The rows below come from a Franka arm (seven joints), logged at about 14 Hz.
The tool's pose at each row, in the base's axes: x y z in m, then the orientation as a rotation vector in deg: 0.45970, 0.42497, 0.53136, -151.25, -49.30, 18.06; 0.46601, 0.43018, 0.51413, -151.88, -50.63, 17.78; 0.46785, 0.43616, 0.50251, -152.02, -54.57, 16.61; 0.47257, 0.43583, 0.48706, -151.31, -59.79, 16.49; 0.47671, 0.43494, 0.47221, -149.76, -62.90, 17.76; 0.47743, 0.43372, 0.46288, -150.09, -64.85, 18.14; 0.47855, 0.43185, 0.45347, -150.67, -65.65, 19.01; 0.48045, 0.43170, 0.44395, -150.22, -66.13, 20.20; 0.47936, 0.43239, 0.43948, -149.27, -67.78, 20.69; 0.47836, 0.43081, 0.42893, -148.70, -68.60, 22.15
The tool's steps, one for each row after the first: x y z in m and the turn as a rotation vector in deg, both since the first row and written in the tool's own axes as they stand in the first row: 0.00989, 0.00608, 0.01513, -1.05, -0.19, -0.67; 0.01614, 0.00704, 0.02672, -2.69, -0.25, -3.21; 0.02125, 0.01578, 0.03931, -4.00, -1.17, -6.61; 0.02550, 0.02441, 0.05139, -3.68, -2.45, -8.81; 0.02629, 0.02934, 0.05940, -4.71, -3.19, -9.80; 0.02701, 0.03500, 0.06719, -5.44, -4.05, -9.95; 0.02939, 0.03982, 0.07528, -5.11, -4.88, -10.22; 0.02940, 0.04046, 0.07989, -4.91, -5.44, -11.44; 0.02873, 0.04523, 0.08946, -4.61, -6.52, -11.92
